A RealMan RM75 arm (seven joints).
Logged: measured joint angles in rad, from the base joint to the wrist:
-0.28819 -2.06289 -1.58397 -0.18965 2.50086 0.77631 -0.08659
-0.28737 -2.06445 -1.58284 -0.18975 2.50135 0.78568 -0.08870
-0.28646 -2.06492 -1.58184 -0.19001 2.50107 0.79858 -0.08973
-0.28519 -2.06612 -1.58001 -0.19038 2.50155 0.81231 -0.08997
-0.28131 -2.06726 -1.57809 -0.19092 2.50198 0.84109 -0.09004
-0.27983 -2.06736 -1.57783 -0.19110 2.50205 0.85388 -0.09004
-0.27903 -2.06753 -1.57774 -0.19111 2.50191 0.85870 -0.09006
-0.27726 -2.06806 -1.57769 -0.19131 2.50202 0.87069 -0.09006
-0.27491 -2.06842 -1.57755 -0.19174 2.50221 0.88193 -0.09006
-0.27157 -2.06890 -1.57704 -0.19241 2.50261 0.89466 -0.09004
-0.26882 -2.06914 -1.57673 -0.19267 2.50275 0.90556 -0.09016
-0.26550 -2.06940 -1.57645 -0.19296 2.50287 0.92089 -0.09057
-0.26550 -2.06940 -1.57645 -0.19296 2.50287 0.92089 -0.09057
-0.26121 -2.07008 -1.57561 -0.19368 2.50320 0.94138 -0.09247
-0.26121 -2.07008 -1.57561 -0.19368 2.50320 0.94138 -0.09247
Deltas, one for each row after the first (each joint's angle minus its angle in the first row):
0.00082 -0.00156 0.00113 -0.00010 0.00049 0.00937 -0.00211
0.00173 -0.00203 0.00213 -0.00036 0.00021 0.02227 -0.00314
0.00300 -0.00323 0.00396 -0.00073 0.00069 0.03600 -0.00338
0.00688 -0.00437 0.00588 -0.00127 0.00112 0.06478 -0.00345
0.00836 -0.00447 0.00614 -0.00145 0.00119 0.07757 -0.00345
0.00916 -0.00464 0.00623 -0.00146 0.00105 0.08239 -0.00347
0.01093 -0.00517 0.00628 -0.00166 0.00116 0.09438 -0.00347
0.01328 -0.00553 0.00642 -0.00209 0.00135 0.10562 -0.00347
0.01662 -0.00601 0.00693 -0.00276 0.00175 0.11835 -0.00345
0.01937 -0.00625 0.00724 -0.00302 0.00189 0.12925 -0.00357
0.02269 -0.00651 0.00752 -0.00331 0.00201 0.14458 -0.00398
0.02269 -0.00651 0.00752 -0.00331 0.00201 0.14458 -0.00398
0.02698 -0.00719 0.00836 -0.00403 0.00234 0.16507 -0.00588
0.02698 -0.00719 0.00836 -0.00403 0.00234 0.16507 -0.00588

